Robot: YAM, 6 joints.
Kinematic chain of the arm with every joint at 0, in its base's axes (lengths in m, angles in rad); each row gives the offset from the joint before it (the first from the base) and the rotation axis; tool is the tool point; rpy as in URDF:
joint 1: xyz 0 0 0.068 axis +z
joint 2: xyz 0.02 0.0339 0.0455 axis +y
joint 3: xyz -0.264 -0.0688 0 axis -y
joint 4: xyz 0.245 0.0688 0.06 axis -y
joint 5: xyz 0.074 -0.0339 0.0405 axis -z
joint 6: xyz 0.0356 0 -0.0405 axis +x
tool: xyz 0 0 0 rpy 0 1.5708 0
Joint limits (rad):
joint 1: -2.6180..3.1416
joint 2: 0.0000..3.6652
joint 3: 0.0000..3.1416
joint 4: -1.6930..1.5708
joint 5: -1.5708..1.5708
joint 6: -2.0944..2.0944
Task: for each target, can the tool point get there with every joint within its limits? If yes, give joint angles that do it. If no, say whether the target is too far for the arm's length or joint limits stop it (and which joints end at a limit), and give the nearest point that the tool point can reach.
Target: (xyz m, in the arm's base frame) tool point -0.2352 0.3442 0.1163
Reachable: yes | joints 2.1570 2.3107 1.7282 -1.1608 -0.1562 1.5859
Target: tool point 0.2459 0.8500 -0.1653
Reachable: no: too far | nearest point 0.1711 0.5914 -0.0785 | short by 0.283 m
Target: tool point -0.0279 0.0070 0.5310
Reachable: yes | joints 0.3743 0.7428 1.8901 -1.2331 -0.4899 0.8960
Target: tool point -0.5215 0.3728 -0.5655
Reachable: no: too far | nearest point -0.3739 0.2673 -0.3125 | short by 0.311 m
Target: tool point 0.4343 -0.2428 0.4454
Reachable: yes | joints -0.5138 2.1356 2.0681 0.7087 -0.0570 -0.8717
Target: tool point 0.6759 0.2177 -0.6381
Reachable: no: too far | nearest point 0.4424 0.1425 -0.3087 | short by 0.411 m
